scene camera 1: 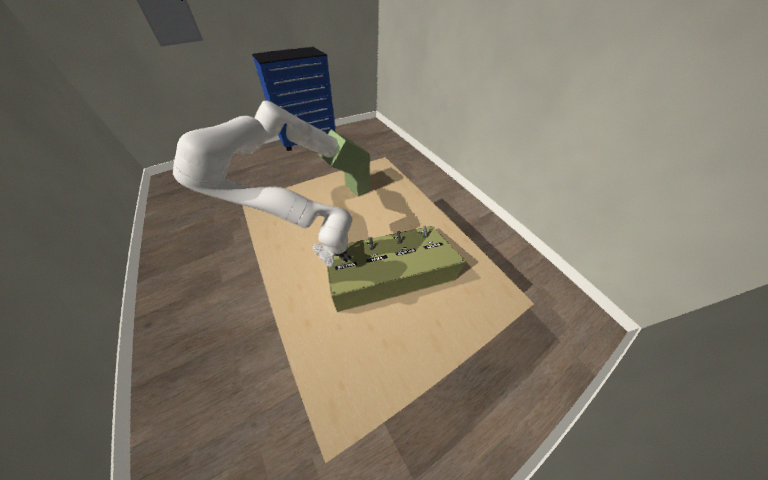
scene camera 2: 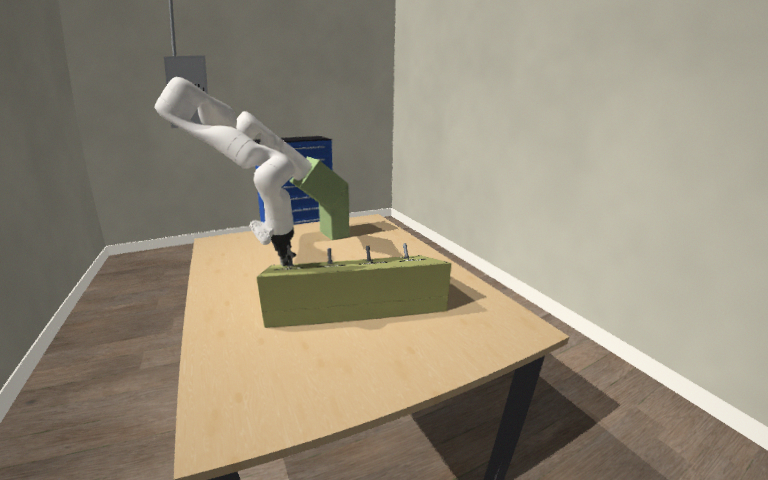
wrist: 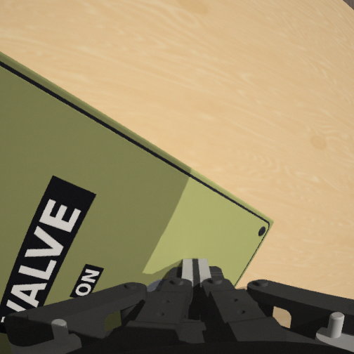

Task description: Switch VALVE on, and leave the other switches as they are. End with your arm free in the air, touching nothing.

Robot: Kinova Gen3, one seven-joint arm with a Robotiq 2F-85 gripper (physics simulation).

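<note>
The olive switch box (scene camera 1: 396, 271) (scene camera 2: 356, 294) (wrist: 100, 165) stands on the table. Its VALVE label (scene camera 1: 345, 266) (wrist: 42, 255) is at the left end in scene camera 1. The ON label (wrist: 87, 281) shows beside it in the wrist view. My gripper (scene camera 1: 346, 258) (scene camera 2: 287, 264) (wrist: 194, 274) is shut and empty, low over the box's VALVE end. It hides the VALVE lever; a grey sliver of its base (wrist: 153, 286) shows beside the fingers. The lever's position and any contact cannot be told.
Three other levers stand along the box: the nearest (scene camera 1: 371, 243) (scene camera 2: 329, 255), the middle one (scene camera 1: 398, 237) (scene camera 2: 368, 253) and the far one (scene camera 1: 425, 232) (scene camera 2: 405, 250). A green arm mount (scene camera 1: 356, 169) (scene camera 2: 335, 209) and a blue drawer cabinet (scene camera 1: 300, 84) are behind.
</note>
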